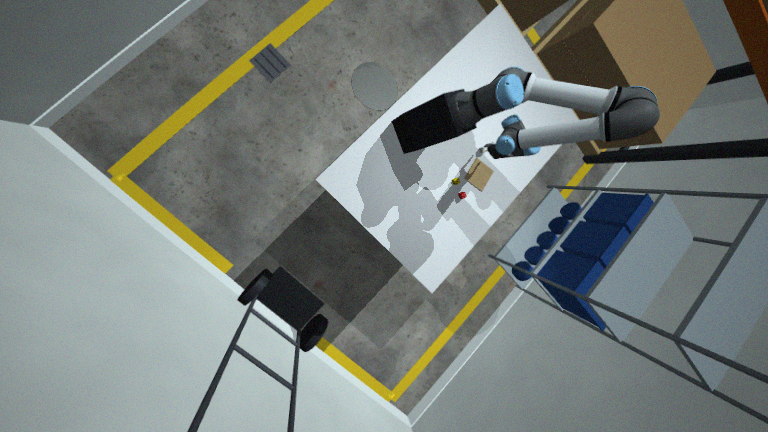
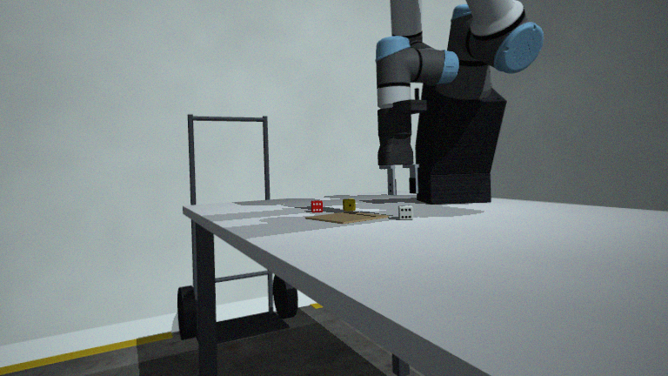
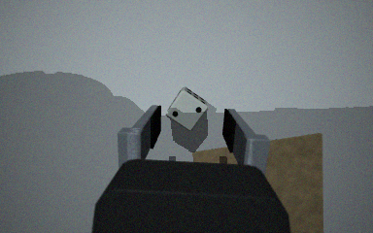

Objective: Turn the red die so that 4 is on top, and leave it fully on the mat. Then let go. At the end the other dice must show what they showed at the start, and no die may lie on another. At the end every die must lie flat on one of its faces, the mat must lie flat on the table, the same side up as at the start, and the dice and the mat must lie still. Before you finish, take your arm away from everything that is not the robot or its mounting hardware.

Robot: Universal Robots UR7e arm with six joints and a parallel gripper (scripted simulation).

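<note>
Now: the white die 60 mm below my hand. The rest, counted from my hand: yellow die: 250 mm to the right, 60 mm below, 10 mm ahead; then red die: 270 mm to the right, 90 mm ahead, 60 mm below; then tan mat: 110 mm to the right, 90 mm ahead, 70 mm below.
</note>
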